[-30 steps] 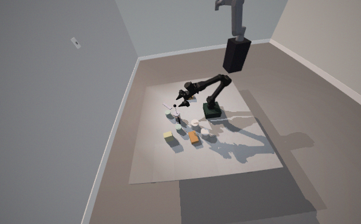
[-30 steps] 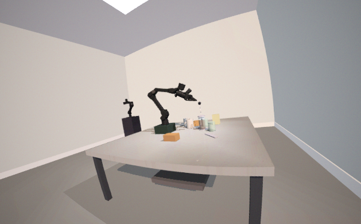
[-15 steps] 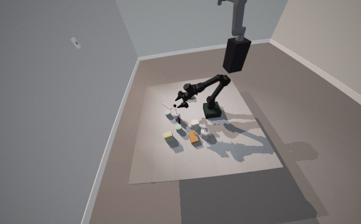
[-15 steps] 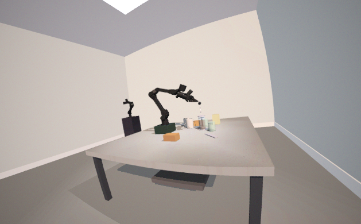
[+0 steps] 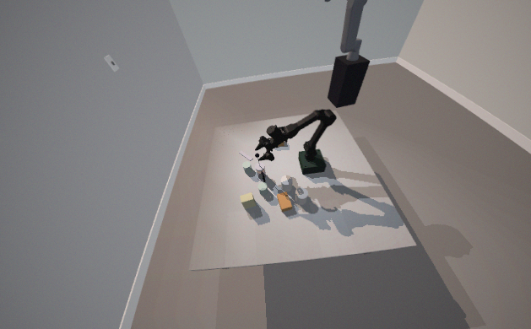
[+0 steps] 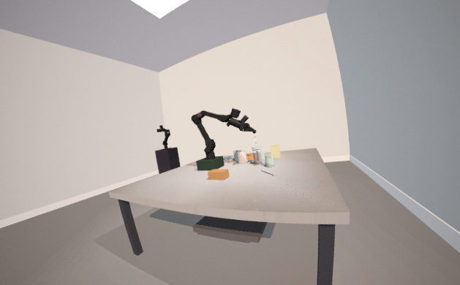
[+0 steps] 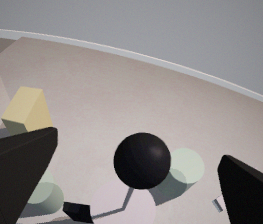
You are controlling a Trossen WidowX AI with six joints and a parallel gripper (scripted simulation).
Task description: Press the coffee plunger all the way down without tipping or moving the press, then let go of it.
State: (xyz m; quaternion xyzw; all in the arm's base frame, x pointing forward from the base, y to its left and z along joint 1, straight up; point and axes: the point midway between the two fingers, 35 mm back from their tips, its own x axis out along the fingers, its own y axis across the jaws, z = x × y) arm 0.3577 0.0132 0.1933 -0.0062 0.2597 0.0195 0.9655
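My gripper tip is now 130 mm above the coffee press, 10 mm to the right of it and 10 mm past it.
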